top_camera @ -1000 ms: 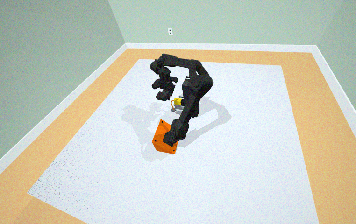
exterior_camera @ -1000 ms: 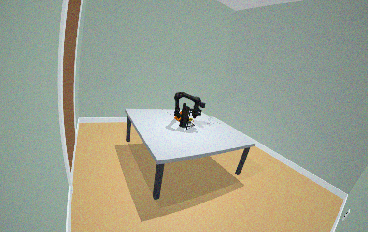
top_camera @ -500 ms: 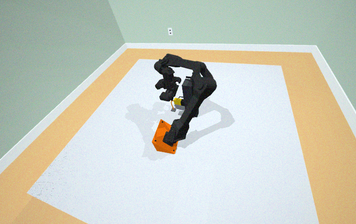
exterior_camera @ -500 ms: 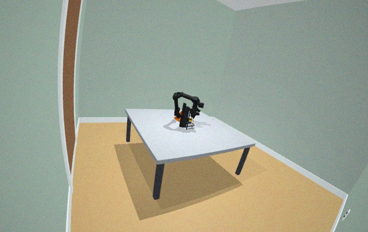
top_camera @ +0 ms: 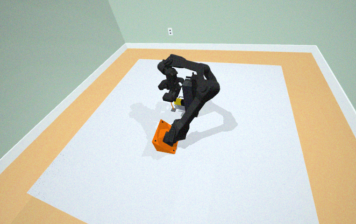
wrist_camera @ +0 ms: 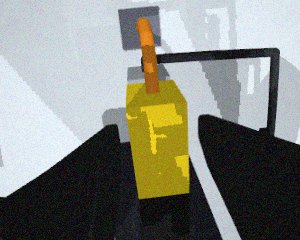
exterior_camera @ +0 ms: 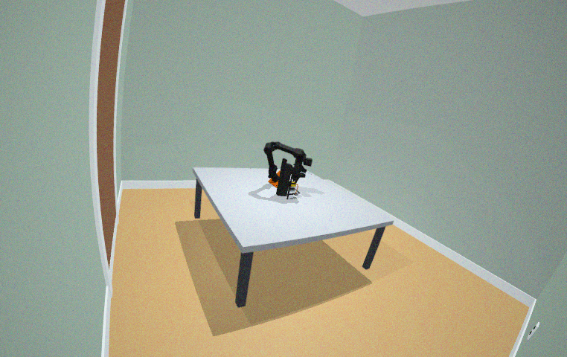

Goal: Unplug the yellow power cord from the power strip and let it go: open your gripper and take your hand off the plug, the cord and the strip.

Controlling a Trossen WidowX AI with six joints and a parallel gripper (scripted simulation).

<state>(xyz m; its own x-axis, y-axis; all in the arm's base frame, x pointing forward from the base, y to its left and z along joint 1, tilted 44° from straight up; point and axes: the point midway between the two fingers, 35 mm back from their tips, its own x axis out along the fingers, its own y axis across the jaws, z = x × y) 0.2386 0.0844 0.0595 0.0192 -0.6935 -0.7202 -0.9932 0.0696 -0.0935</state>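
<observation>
Now: the yellow plug 30 mm to the right of my gripper tip and 10 mm below it.
</observation>
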